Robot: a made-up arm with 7 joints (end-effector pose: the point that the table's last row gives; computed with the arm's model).
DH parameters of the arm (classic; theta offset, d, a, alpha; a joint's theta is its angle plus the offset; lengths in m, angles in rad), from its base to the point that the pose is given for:
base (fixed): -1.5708 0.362 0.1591 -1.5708
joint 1: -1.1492 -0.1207 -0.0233 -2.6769
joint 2: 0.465 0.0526 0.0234 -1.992
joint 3: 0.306 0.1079 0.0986 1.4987
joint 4: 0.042 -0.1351 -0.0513 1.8
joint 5: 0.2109 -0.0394 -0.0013 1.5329
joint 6: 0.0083 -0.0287 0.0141 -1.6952
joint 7: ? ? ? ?
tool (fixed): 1.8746 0.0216 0 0
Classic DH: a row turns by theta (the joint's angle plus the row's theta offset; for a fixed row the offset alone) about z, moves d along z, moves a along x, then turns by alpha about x.
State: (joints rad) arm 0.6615 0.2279 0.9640 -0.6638 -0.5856 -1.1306 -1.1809
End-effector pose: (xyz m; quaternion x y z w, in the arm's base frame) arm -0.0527 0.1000 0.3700 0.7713 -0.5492 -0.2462 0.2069
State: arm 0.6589 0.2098 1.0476 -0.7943 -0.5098 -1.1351 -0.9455
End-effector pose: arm -0.0289 0.1085 0.3805 0.7410 -0.6121 -0.2604 0.0913
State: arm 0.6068 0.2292 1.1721 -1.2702 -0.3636 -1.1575 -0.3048
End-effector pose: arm 0.0581 0.0801 0.3901 -0.5277 0.8168 0.1657 0.1642
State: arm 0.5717 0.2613 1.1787 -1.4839 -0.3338 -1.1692 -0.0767
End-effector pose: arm 0.0876 0.0489 0.3908 -0.4140 0.8767 0.0731 0.2339
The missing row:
joint 7: -0.1097 -0.0933 0.0583 1.5976
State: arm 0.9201 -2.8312 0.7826 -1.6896 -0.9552 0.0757 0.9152
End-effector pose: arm 0.0535 -0.0589 0.4572 0.0320 0.0619 -0.8625 0.5012
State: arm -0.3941 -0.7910 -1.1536 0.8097 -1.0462 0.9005 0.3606
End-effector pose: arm -0.0612 -0.1026 0.5976 -0.0580 0.7074 -0.4936 0.5025
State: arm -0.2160 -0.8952 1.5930 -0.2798 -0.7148 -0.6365 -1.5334
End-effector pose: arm -0.2272 0.0582 0.3877 0.5672 0.0574 -0.5244 0.6324
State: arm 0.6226 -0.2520 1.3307 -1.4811 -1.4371 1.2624 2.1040
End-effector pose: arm 0.0147 0.0012 0.2715 0.1472 -0.9168 0.0451 0.3684
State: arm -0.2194 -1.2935 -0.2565 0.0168 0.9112 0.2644 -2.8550
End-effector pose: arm -0.0248 -0.0327 0.5073 -0.6538 0.4639 0.5852 0.1221
